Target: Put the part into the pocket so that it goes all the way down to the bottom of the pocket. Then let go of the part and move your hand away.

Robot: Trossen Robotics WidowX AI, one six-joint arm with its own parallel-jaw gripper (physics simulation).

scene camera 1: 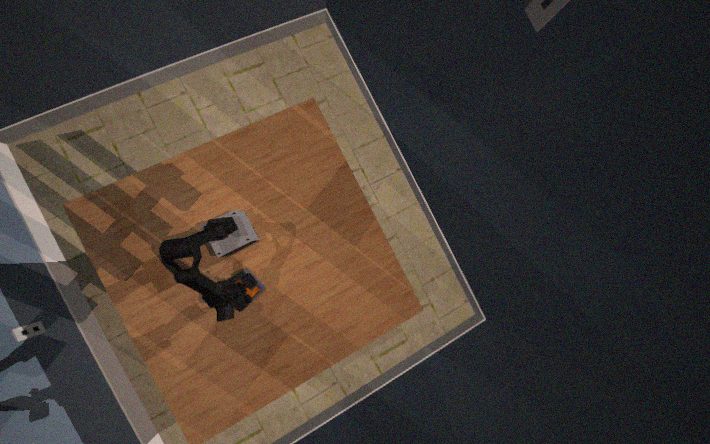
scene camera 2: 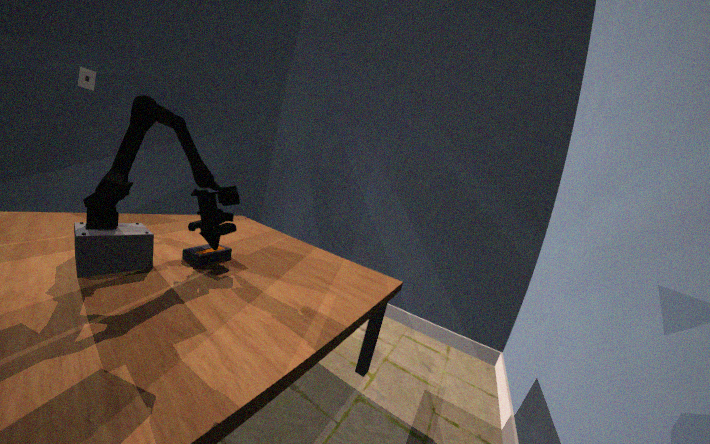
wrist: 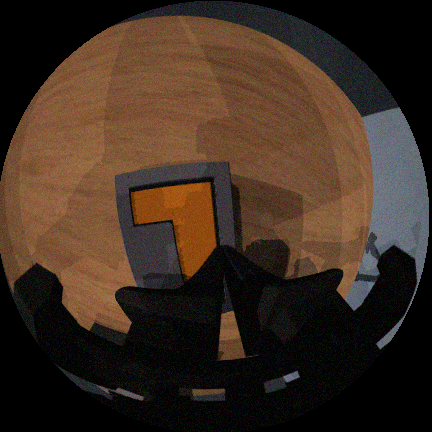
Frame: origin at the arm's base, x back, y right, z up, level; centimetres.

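Where they show: gripper, between the fingertips: [scene camera 1: 242, 292] [scene camera 2: 215, 249] [wrist: 221, 249]; arm's base, origin of its link: [scene camera 1: 228, 225] [scene camera 2: 101, 227].
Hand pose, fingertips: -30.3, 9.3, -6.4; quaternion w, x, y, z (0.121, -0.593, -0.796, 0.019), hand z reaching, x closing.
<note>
Things, the pixels of their top centre, and the offset from my fingertips, as dx, dy, dz. Level surfaces: height alone.
- orange L-shaped part, centre of its top: [wrist: 178, 258] [scene camera 2: 208, 248] [scene camera 1: 247, 286] +1.5, -3.0, -0.5
- grey block, centre of its top: [wrist: 180, 258] [scene camera 2: 208, 248] [scene camera 1: 247, 286] +1.4, -2.9, -0.4
- wooden table, height of its surface: dz -4.0
The orange L-shaped part [scene camera 1: 252, 291] [scene camera 2: 209, 251] [wrist: 195, 205] lies flat inside the matching pocket of the grey block [scene camera 2: 209, 259] [wrist: 223, 200]. Thin dark gaps show around its edges in the wrist view. Its top looks level with the block's rim or slightly below; the pocket's bottom is hidden. My gripper [scene camera 2: 215, 247] [wrist: 221, 249] is shut and empty, pointing down. Its tips are right above the part's edge and the block's rim, very low. I cannot tell whether they touch. The fingers hide the near end of the part in the wrist view.
The block stands on the wooden table [scene camera 1: 335, 235] [scene camera 2: 272, 293] [wrist: 165, 90]. The arm's grey base box [scene camera 1: 245, 230] [scene camera 2: 115, 253] stands beside it. Broken shadows cross the table. The table's edge and a leg [scene camera 2: 370, 340] show in scene camera 2.
</note>
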